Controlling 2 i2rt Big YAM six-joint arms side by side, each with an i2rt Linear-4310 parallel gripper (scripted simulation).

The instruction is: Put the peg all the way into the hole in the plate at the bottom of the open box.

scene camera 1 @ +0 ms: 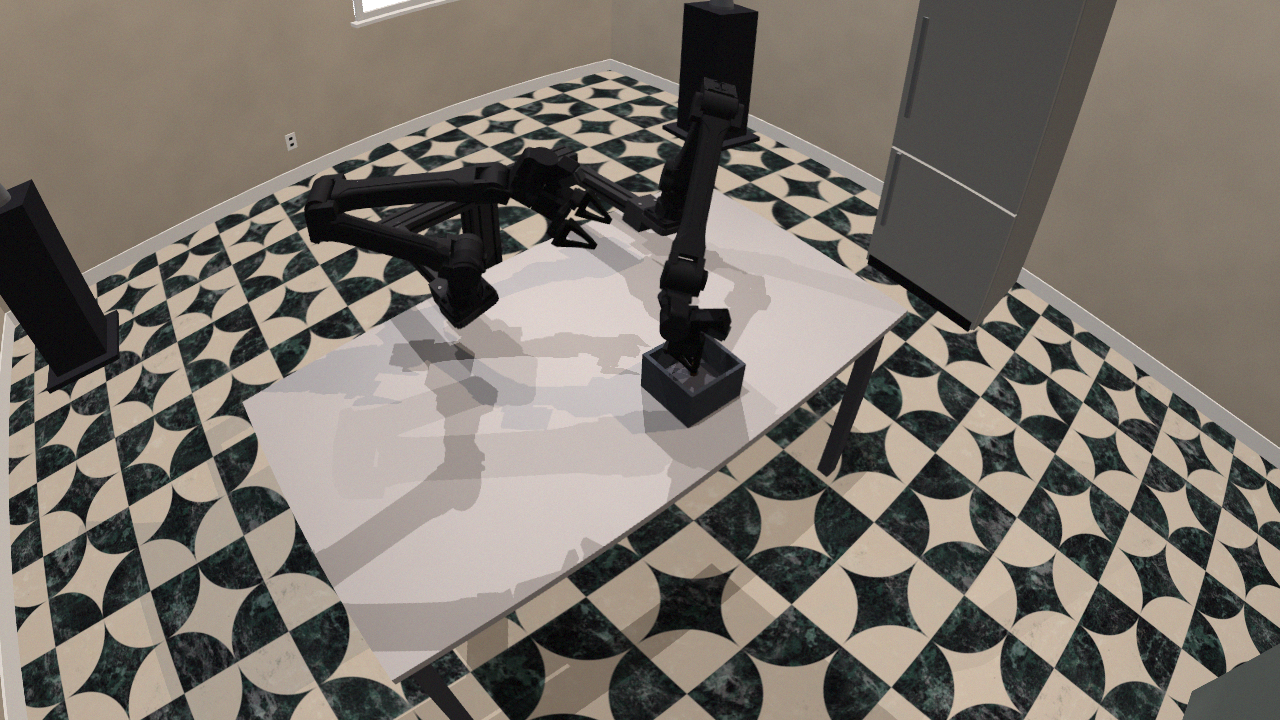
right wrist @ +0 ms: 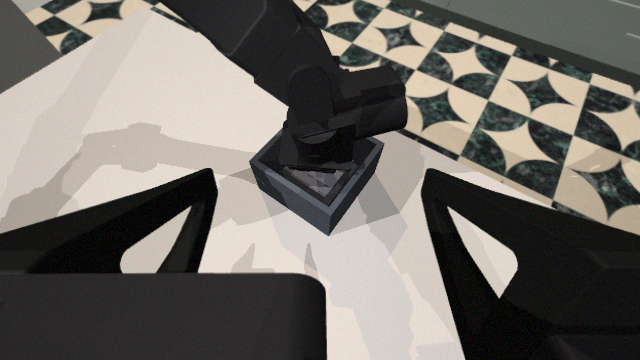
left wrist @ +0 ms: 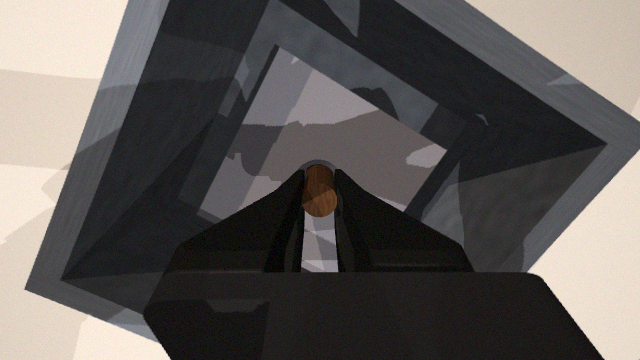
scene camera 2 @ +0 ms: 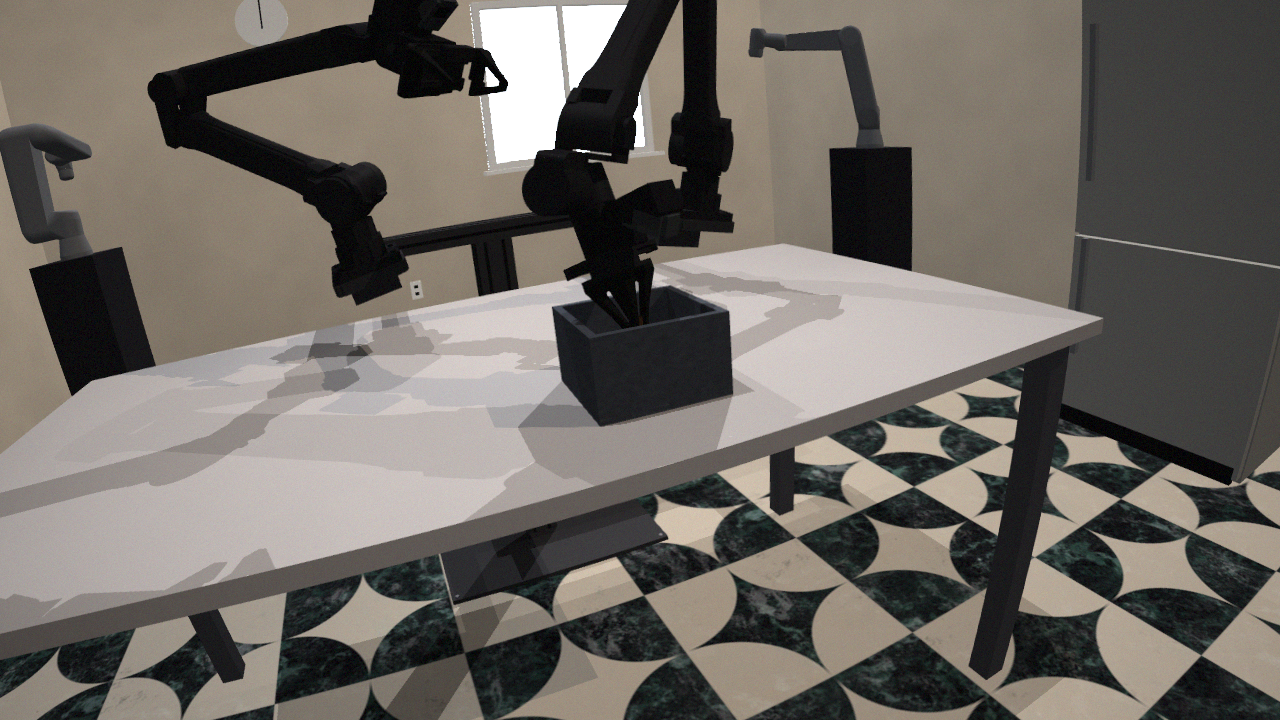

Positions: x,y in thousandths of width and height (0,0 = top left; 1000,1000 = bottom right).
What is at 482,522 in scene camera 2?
A dark box.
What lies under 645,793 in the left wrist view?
My left gripper.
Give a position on a dark box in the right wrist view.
573,424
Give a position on a pale plate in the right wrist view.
At 505,518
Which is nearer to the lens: the dark box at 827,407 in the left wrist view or the brown peg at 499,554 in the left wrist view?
The brown peg.
